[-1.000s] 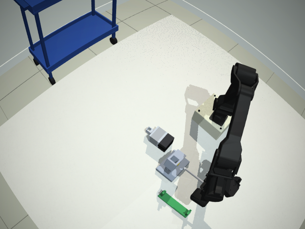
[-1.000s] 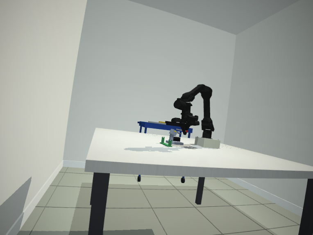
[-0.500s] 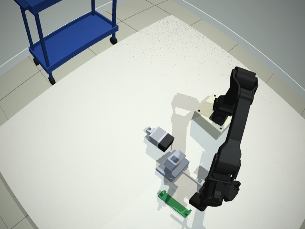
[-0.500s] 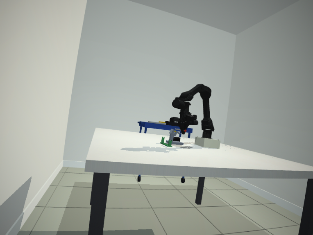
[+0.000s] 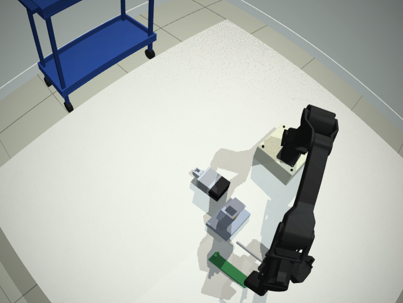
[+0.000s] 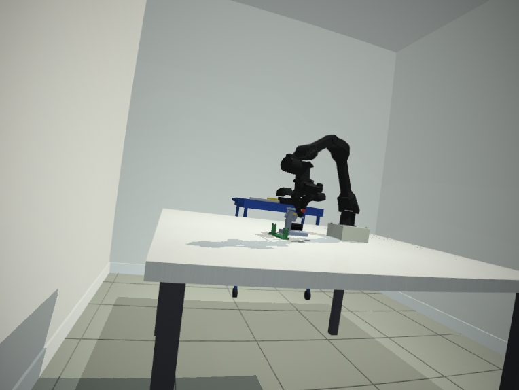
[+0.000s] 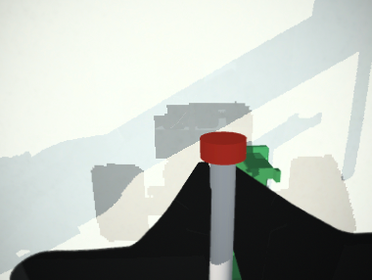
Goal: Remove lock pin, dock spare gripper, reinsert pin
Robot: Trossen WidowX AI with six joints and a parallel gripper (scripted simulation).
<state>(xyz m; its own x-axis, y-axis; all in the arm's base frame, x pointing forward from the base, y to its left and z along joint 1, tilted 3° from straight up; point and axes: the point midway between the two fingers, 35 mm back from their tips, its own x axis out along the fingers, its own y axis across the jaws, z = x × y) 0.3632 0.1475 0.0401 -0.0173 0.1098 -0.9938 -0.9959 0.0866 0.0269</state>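
Now: the green holder 90 mm to the right of my gripper tip, 70 mm below it and 30 mm ahead of it. Also, from my gripper tip: spare gripper 300 mm to the right, 150 mm behind, 70 mm below; then grey mount 190 mm to the right, 90 mm behind, 40 mm below.
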